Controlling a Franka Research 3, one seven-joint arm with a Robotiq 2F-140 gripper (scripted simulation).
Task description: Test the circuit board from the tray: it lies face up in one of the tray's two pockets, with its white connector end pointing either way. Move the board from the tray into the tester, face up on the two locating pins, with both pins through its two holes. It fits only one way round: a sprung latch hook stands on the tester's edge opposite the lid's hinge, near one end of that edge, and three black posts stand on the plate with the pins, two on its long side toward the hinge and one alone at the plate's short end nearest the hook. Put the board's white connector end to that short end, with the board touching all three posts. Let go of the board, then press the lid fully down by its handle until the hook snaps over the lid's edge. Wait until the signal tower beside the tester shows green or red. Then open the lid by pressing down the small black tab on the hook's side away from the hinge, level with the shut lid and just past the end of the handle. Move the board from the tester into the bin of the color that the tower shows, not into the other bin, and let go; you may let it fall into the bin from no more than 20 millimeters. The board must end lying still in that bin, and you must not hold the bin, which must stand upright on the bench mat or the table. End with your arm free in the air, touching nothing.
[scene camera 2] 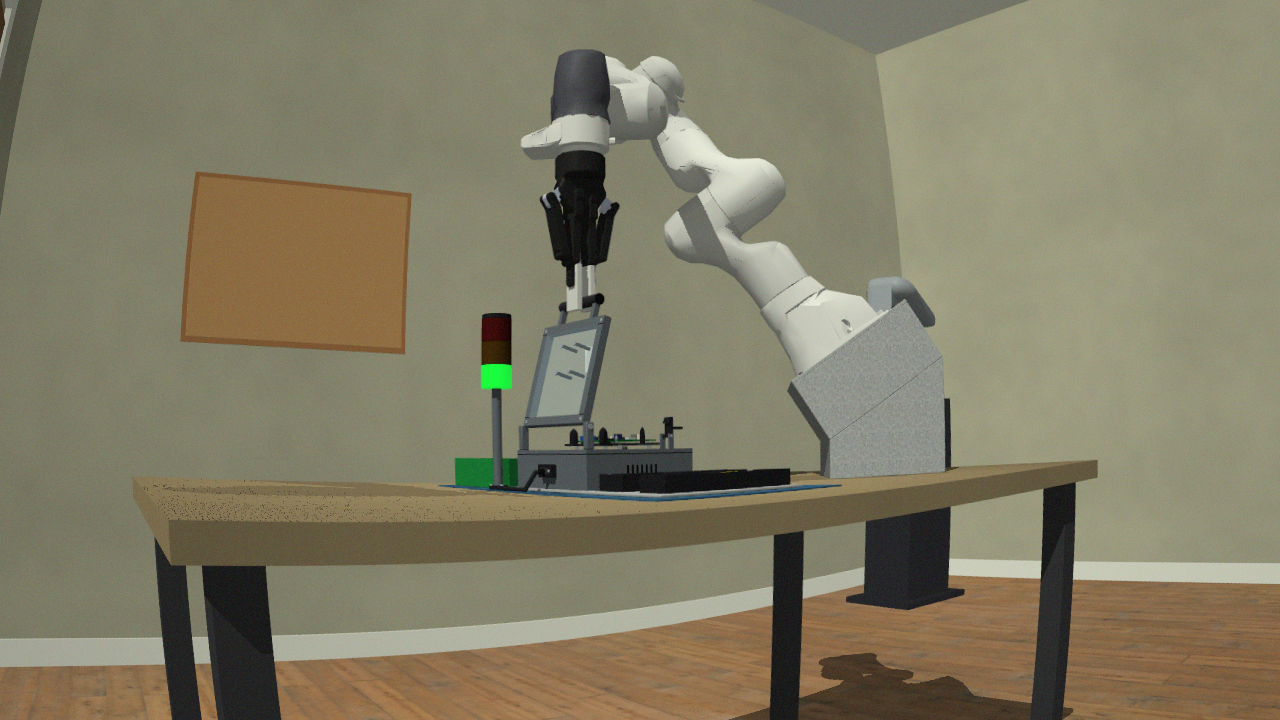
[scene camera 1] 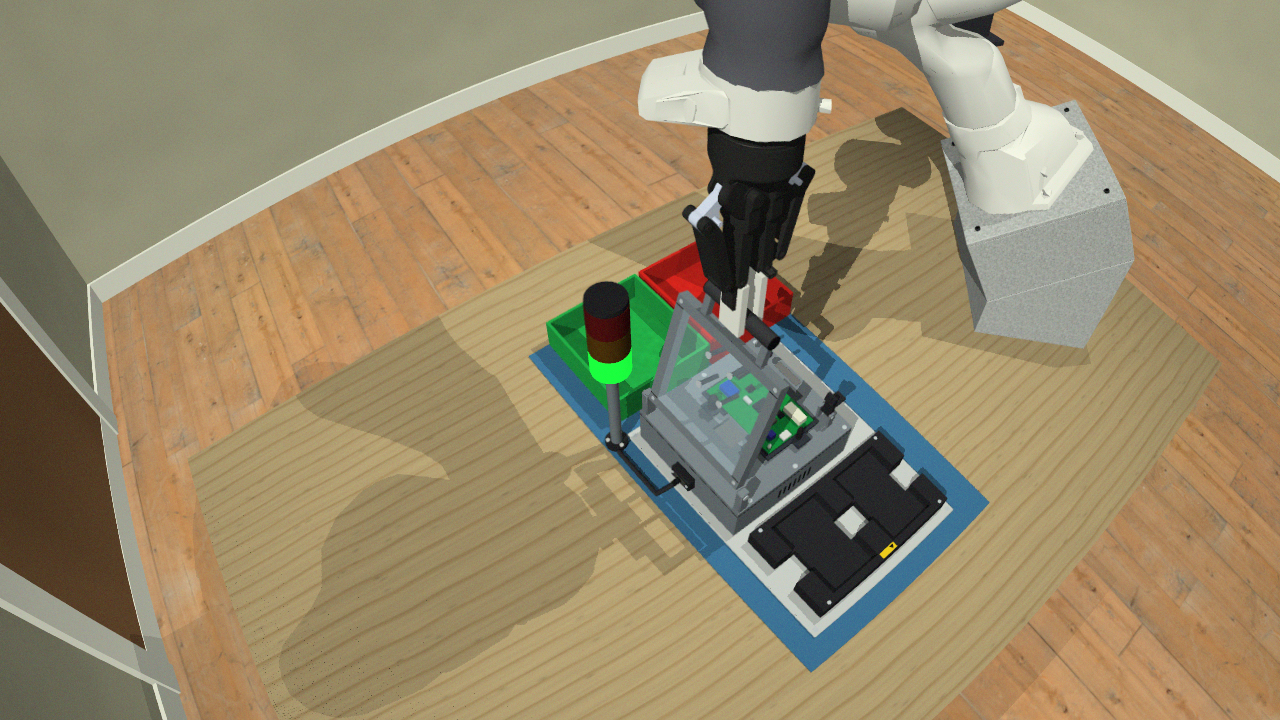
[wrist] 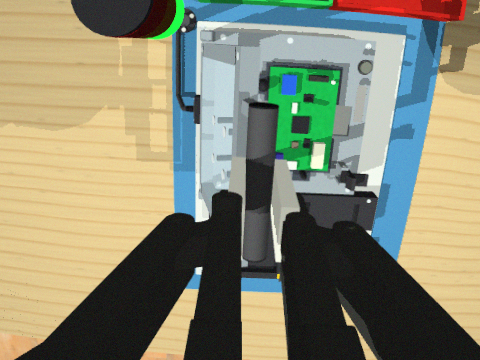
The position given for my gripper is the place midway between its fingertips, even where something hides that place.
Observation:
In view: my gripper [scene camera 1: 740, 321], a red bin [scene camera 1: 682, 270], a green circuit board [wrist: 307, 99] and a green bin [scene camera 1: 650, 316].
The green bin also shows in scene camera 2 [scene camera 2: 478, 472]. My gripper is seen too in scene camera 2 [scene camera 2: 581, 311] and in the wrist view [wrist: 258, 179].

